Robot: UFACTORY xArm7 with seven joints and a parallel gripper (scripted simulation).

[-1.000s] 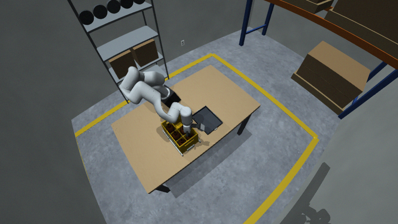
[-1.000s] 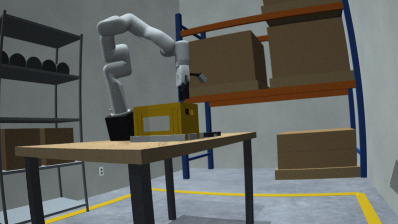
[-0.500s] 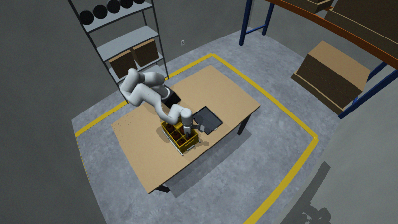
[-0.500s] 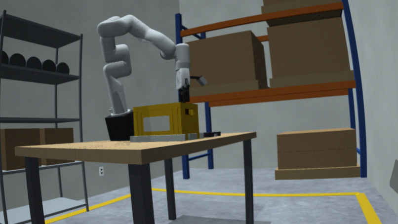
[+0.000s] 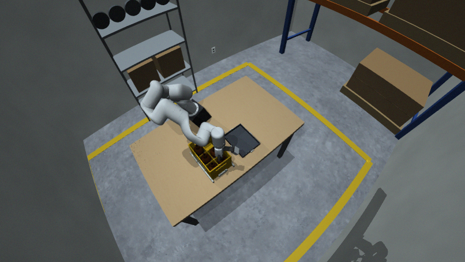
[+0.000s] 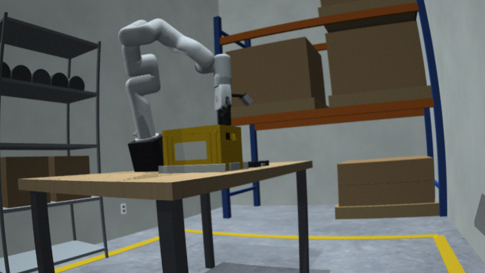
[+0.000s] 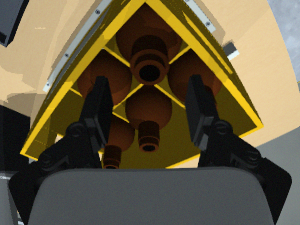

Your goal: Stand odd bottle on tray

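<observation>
My gripper is now 11 cm above the bottle. From my hand the other things lie so: tray 25 cm to the left, 19 cm below, 8 cm behind; crate 11 cm below, 9 cm behind, 5 cm to the right.
</observation>
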